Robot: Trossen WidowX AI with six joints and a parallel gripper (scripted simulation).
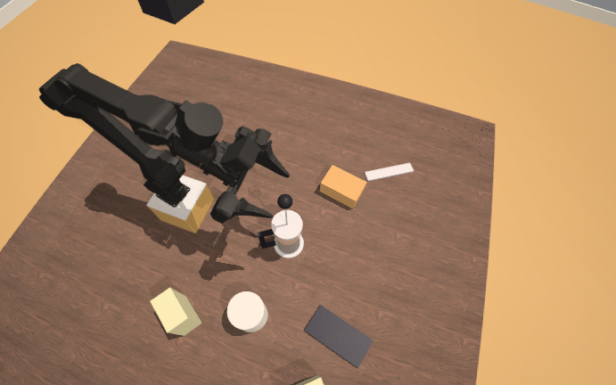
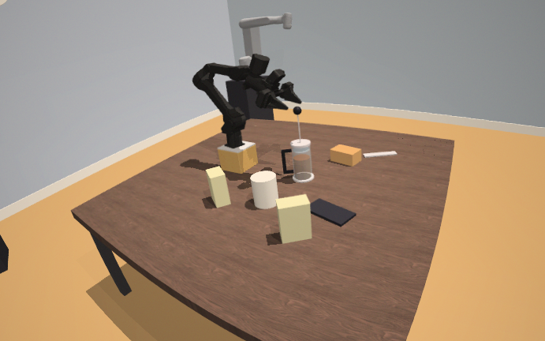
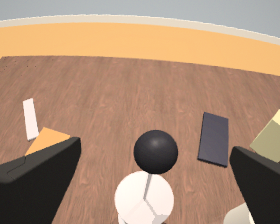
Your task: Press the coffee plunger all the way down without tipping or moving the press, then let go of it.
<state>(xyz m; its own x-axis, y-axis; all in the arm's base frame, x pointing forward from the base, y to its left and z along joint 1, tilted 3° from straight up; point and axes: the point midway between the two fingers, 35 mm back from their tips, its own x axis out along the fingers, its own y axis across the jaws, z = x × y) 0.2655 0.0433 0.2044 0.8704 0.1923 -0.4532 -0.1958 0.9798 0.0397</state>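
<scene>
My gripper tip is 150 mm above the glass coffee press and 10 mm to the left of it. Round my gripper tip: white flat bar (350 mm to the left, 270 mm below, 160 mm ahead); dark flat slab (270 mm below, 230 mm ahead, 140 mm to the right).
</scene>
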